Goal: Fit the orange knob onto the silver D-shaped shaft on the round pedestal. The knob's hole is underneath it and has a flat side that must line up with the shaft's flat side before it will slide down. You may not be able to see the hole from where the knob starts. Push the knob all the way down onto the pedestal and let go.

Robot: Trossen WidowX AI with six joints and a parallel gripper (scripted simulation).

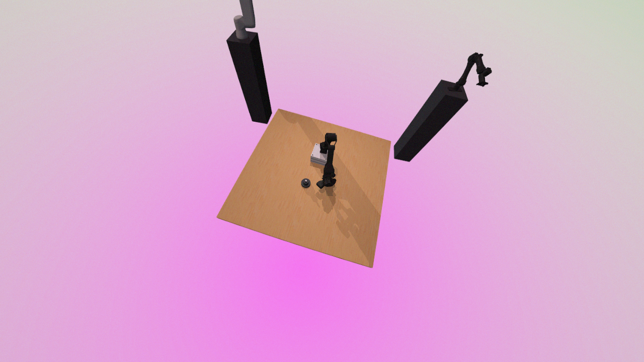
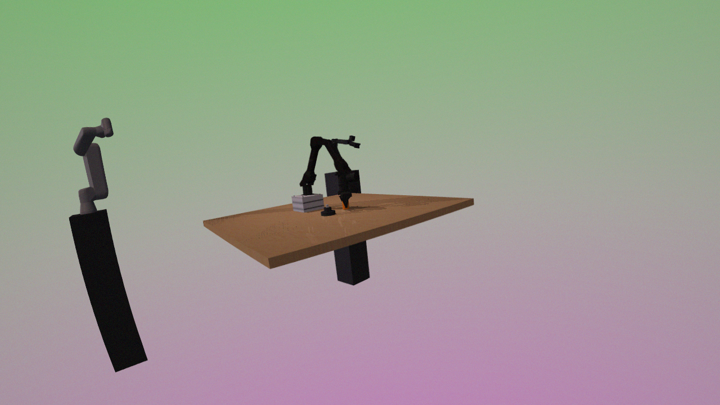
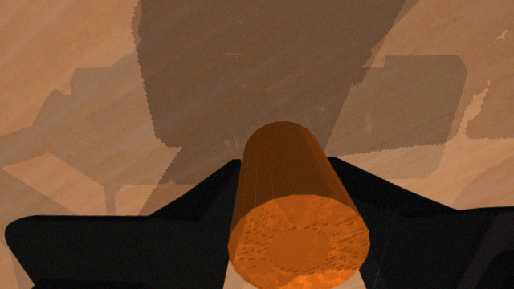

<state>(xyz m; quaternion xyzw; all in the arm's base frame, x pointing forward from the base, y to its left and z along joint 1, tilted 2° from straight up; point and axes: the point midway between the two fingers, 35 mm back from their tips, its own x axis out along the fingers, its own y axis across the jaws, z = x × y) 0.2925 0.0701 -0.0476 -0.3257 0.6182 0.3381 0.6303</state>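
Now: gripper tip 3 cm below the orange knob. From my gripper tip the other things lie so: pedestal 17 cm to the right, 3 cm ahead, 2 cm above.
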